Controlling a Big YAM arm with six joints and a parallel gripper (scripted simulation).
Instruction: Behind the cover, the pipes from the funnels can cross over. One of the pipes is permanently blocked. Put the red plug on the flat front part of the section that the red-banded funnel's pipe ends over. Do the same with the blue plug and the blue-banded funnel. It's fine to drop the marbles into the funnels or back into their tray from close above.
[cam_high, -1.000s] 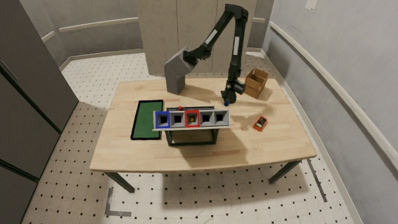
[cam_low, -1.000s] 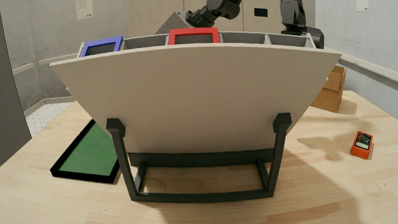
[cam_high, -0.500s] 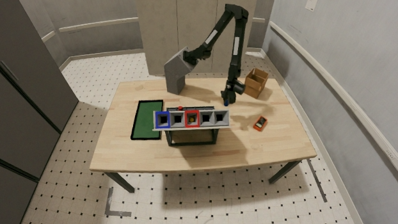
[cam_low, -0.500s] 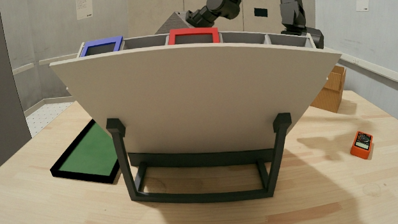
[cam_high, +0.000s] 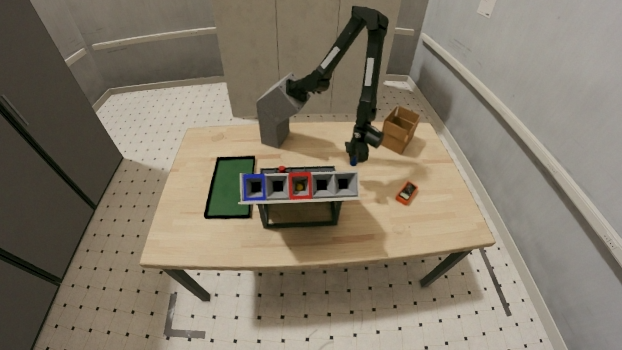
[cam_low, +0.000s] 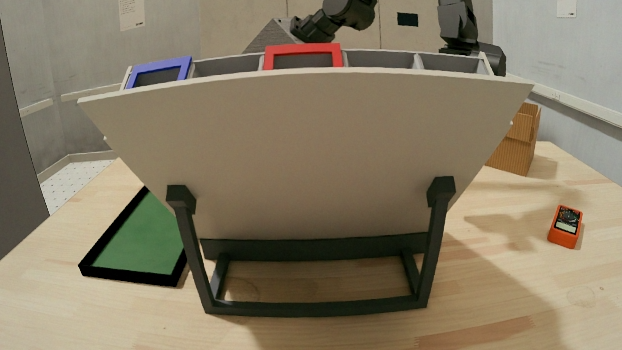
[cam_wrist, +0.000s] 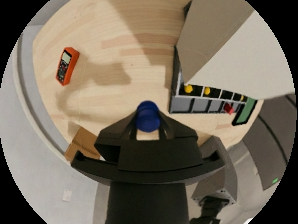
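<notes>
The blue plug lies right at my hand. Also, from my hand: red plug (6 cm behind, 34 cm to the right, 12 cm below); pale cover (13 cm ahead, 26 cm to the right, 7 cm above); orange device (11 cm ahead, 27 cm to the left, 12 cm below).
</notes>
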